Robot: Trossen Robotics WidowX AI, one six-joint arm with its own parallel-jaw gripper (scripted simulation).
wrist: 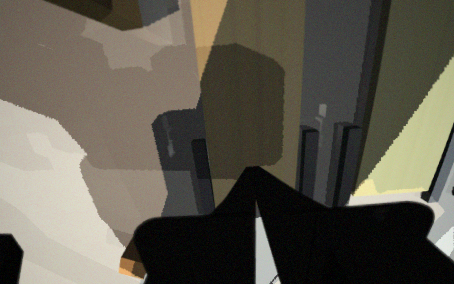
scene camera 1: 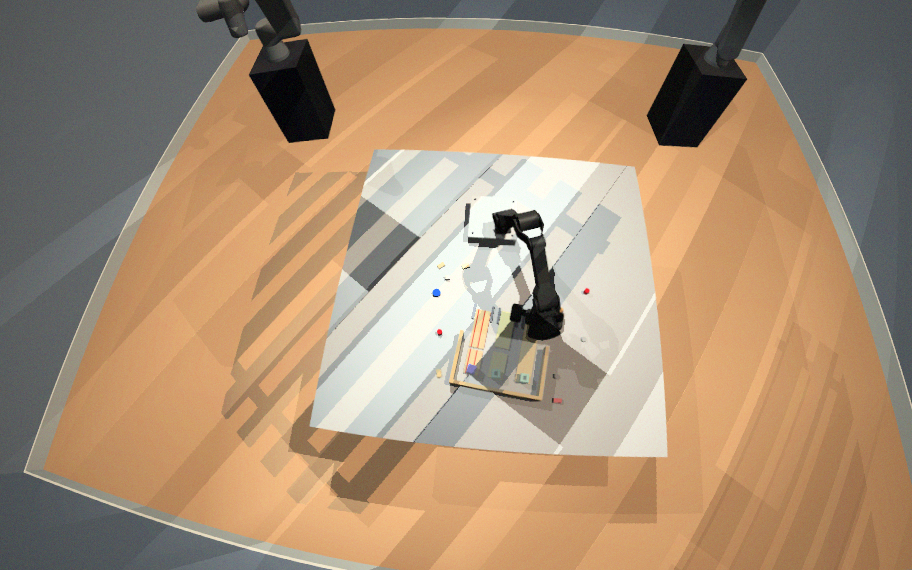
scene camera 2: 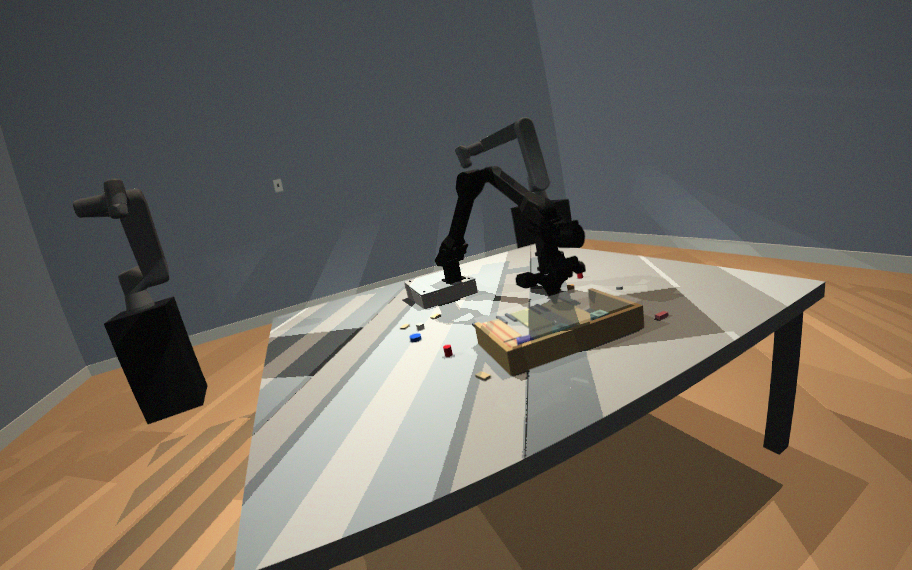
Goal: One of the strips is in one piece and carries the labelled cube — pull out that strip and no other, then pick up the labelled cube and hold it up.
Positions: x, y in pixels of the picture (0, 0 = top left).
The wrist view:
my gripper: 252, 172
tan strip: 250, 66
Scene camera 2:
my gripper: 554, 303
